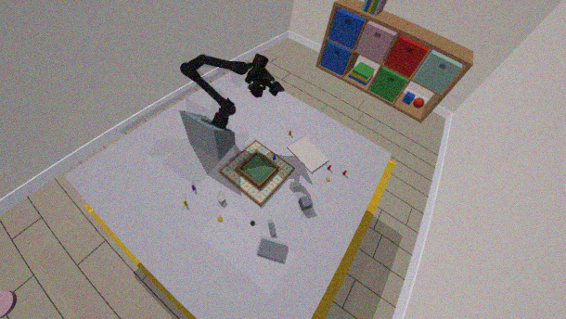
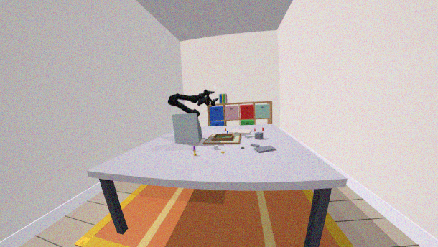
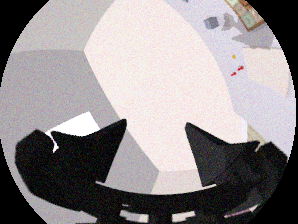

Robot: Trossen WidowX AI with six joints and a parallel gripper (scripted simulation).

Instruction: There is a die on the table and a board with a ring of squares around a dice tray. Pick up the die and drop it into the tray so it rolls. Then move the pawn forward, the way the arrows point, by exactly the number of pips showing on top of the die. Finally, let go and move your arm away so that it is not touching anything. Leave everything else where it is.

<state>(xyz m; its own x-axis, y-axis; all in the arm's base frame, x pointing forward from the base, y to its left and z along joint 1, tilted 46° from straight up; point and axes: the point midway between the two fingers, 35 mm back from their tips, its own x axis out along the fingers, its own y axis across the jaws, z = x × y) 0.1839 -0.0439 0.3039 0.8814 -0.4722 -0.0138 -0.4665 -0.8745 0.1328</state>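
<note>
Right now the white die is 460 mm to the right of my gripper tip, 380 mm below it and 20 mm behind it. Round my gripper tip: blue pawn (360 mm below, 110 mm to the right, 80 mm ahead); then grey slab (540 mm to the right, 390 mm below, 290 mm ahead); then white pad (390 mm below, 230 mm ahead, 30 mm to the left).
</note>
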